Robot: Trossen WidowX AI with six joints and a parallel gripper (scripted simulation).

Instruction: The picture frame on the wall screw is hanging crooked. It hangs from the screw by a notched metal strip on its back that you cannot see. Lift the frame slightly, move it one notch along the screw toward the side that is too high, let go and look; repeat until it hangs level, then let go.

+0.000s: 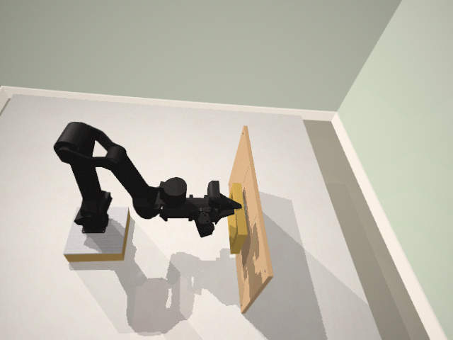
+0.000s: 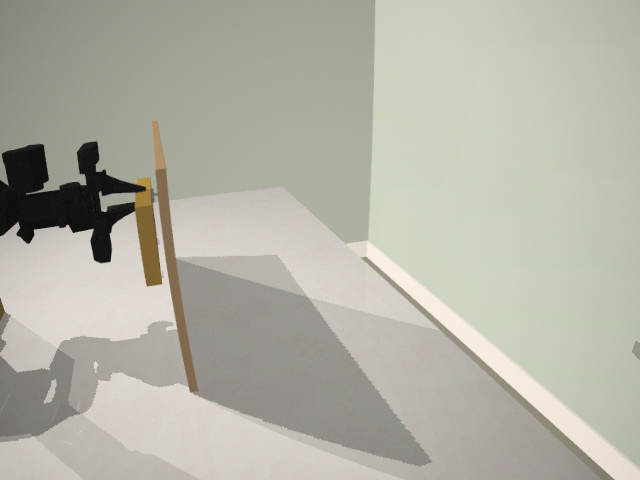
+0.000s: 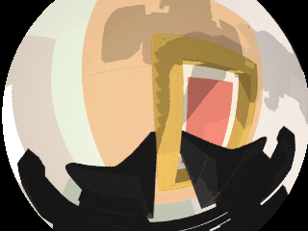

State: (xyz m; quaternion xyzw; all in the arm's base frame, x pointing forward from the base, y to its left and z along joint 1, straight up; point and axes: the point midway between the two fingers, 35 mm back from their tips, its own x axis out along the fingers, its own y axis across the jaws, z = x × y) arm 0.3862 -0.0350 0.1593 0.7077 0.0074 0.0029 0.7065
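My gripper tip is 50 mm above the yellow picture frame. The rest, counted from my gripper tip: wall board 60 mm below, 20 mm ahead, 10 mm to the left.
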